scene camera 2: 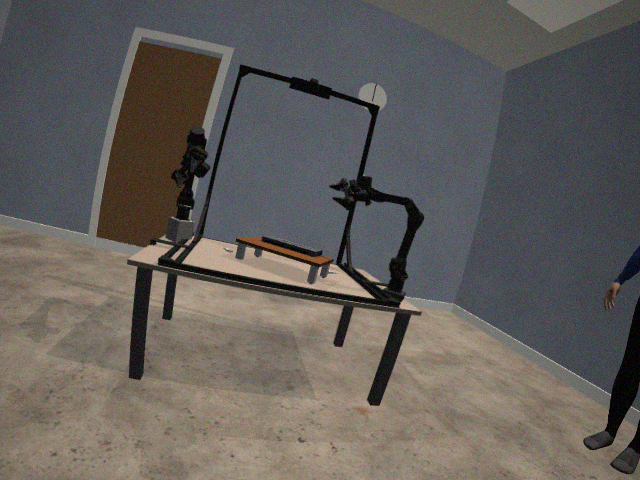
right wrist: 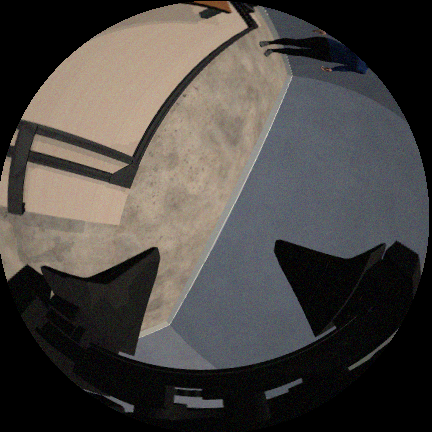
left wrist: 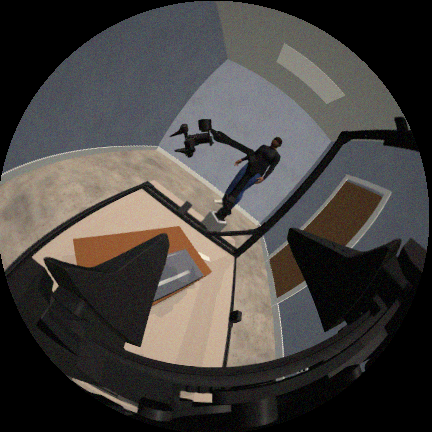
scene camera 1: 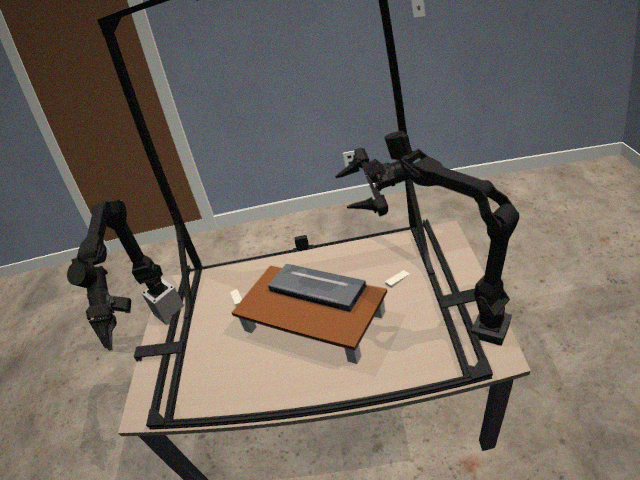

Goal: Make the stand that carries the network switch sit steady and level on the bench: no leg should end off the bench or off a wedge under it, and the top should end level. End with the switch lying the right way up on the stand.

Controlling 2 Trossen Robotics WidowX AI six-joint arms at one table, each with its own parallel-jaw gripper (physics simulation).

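Places are measured from the left arm's base along level axes (x left, y back, z up), in metres.
Pixels of known places: left gripper, fingertip midpoint: [scene camera 2: 330, 191] [left wrist: 229, 237] [scene camera 1: 341, 192]; right gripper, fingertip midpoint: [scene camera 2: 184, 180] [right wrist: 217, 250] [left wrist: 171, 143] [scene camera 1: 108, 349]; left arm's base, link origin: [scene camera 2: 394, 290] [scene camera 1: 491, 322]; right arm's base, link origin: [scene camera 2: 181, 219] [left wrist: 218, 216] [scene camera 1: 157, 290].
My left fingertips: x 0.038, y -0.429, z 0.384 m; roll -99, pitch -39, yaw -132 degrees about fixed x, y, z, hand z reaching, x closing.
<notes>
Ahead of a thing's pixels: the offset from my left fingertips to its top centre. "*": to the spot under its first point. Level surfaces: height alone.
The stand's orange-brown top {* dy -0.043, dx +0.201, dz -0.317 m} [scene camera 1: 310, 320] [left wrist: 110, 242] is on grey legs at mid-bench; whether it is level or every foot touches the bench cannot be told. The grey switch {dy -0.099, dx +0.084, dz -0.289 m} [scene camera 1: 320, 292] [scene camera 2: 292, 246] [left wrist: 187, 262] lies flat on its rear part. One pale wedge {dy +0.058, dx -0.143, dz -0.405 m} [scene camera 1: 397, 279] lies on the bench right of the stand, another pale wedge {dy -0.429, dx +0.153, dz -0.405 m} [scene camera 1: 235, 296] [scene camera 2: 227, 249] [left wrist: 204, 257] by its left edge. My left gripper [scene camera 1: 342, 191] [scene camera 2: 332, 192] [left wrist: 229, 237] is open and empty, high above the bench's back right. My right gripper [scene camera 1: 108, 343] [right wrist: 217, 250] is open and empty, beyond the bench's left edge.
A black frame [scene camera 1: 310, 411] runs around the bench {dz -0.417 m} [scene camera 1: 248, 387], with uprights and a crossbar [scene camera 2: 268, 75] above. A small black box [scene camera 1: 300, 241] sits on the rear rail. A person [left wrist: 267, 159] [right wrist: 320, 47] stands off to the side of the bench.
</notes>
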